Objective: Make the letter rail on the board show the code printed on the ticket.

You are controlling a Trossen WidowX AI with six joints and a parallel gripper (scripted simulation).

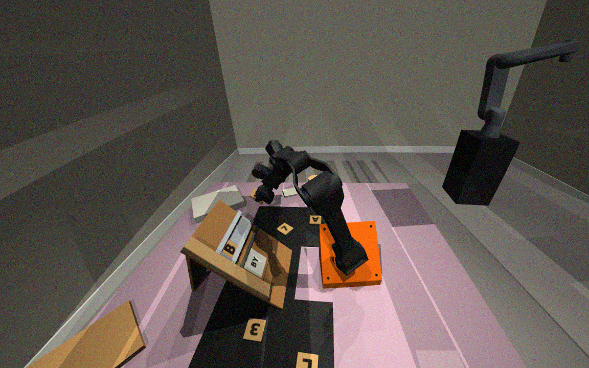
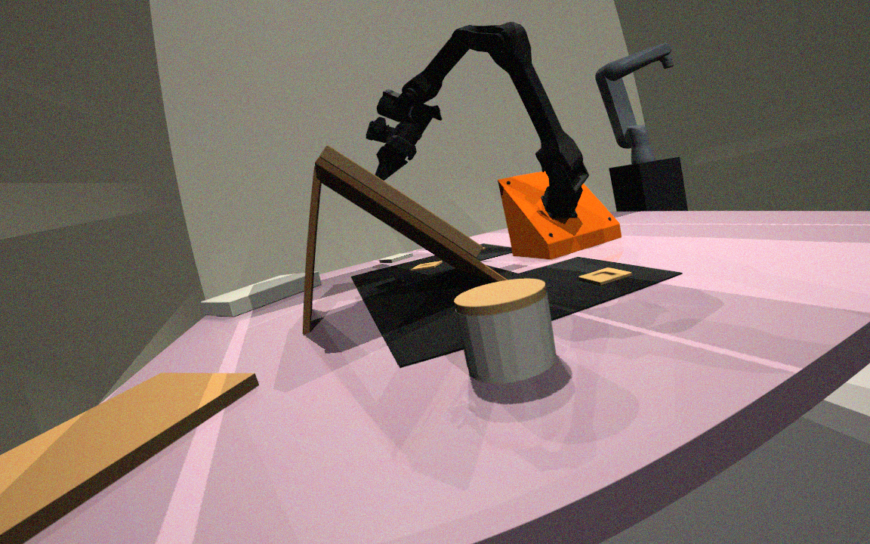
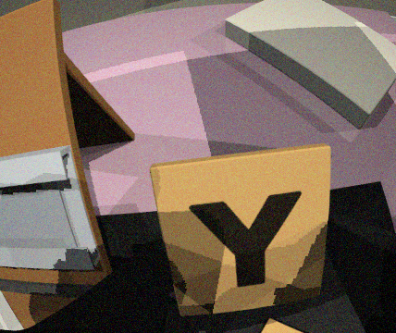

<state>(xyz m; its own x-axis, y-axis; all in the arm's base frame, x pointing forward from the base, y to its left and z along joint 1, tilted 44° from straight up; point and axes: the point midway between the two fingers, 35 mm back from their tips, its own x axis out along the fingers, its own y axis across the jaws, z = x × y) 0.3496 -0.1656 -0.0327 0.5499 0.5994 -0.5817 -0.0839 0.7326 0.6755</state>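
Right now the b tile is 240 mm to the left of my gripper tip, 40 mm below it and 10 mm ahead of it. Also, from my gripper tip: y tile right at my gripper tip; then white ticket 220 mm to the left, 110 mm below, 50 mm behind; then 7 tile 210 mm below, 80 mm behind, 50 mm to the right.
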